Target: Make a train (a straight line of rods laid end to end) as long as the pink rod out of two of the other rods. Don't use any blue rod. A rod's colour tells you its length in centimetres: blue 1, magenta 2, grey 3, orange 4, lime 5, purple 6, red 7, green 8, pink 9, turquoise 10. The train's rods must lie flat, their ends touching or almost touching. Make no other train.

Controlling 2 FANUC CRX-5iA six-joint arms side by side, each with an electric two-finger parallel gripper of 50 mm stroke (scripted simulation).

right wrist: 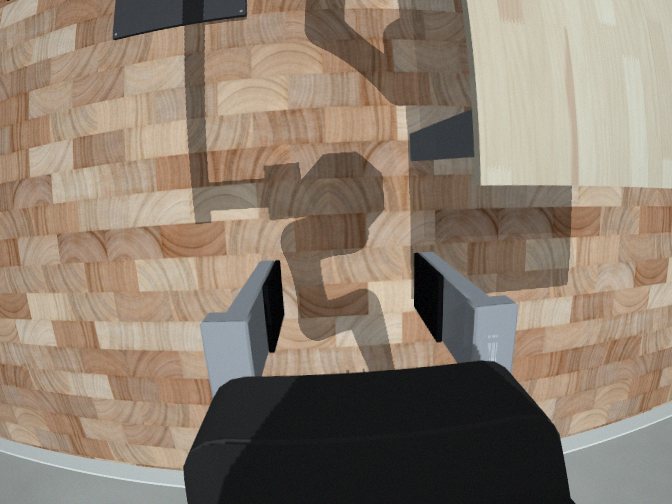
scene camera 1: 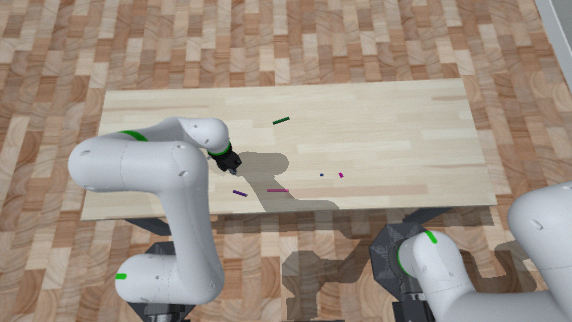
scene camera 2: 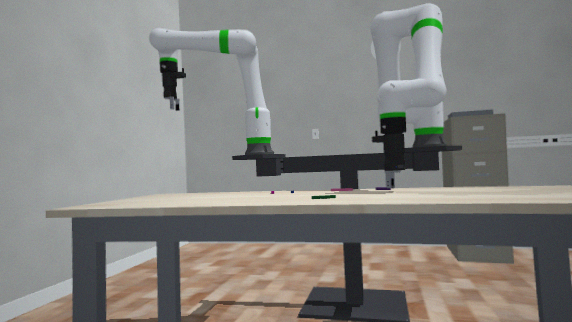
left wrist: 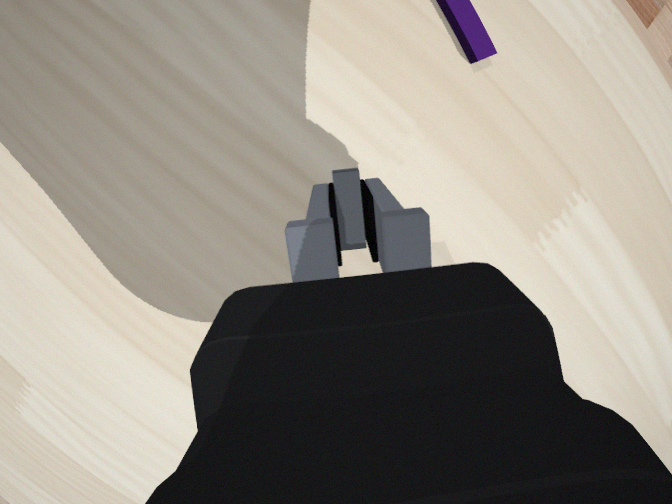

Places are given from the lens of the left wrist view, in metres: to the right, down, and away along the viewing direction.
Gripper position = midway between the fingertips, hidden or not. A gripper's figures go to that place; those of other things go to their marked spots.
my left gripper (left wrist: 349, 208): 0.01, -0.02, 0.16
grey rod (left wrist: 346, 182): 0.00, -0.03, 0.15
